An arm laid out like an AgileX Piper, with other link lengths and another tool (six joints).
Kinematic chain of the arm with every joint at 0, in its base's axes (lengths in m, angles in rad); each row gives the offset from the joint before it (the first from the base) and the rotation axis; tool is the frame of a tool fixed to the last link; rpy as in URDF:
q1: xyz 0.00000 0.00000 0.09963 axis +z
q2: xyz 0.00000 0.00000 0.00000 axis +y
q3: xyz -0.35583 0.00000 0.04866 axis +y
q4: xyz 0.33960 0.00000 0.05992 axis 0.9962 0 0.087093
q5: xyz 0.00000 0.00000 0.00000 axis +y
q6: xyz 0.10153 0.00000 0.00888 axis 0.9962 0 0.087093
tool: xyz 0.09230 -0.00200 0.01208 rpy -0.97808 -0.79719 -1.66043
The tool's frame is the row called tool.
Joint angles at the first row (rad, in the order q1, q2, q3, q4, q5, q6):
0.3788, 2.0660, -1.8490, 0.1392, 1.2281, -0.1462
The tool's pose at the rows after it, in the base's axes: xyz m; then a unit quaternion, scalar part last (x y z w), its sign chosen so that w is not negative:
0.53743 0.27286 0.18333 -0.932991 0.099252 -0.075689 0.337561
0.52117 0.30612 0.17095 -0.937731 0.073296 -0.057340 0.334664
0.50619 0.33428 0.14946 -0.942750 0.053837 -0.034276 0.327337
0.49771 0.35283 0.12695 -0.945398 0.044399 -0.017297 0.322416
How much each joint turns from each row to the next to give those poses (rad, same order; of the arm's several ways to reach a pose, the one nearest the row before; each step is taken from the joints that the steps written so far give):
0.0488, 0.0086, -0.0045, 0.0082, 0.0077, 0.0000
0.0614, 0.0206, 0.0000, 0.0000, -0.0004, 0.0000
0.0521, 0.0356, -0.0001, 0.0019, 0.0000, 0.0000
0.0317, 0.0378, 0.0001, 0.0061, -0.0102, 0.0000

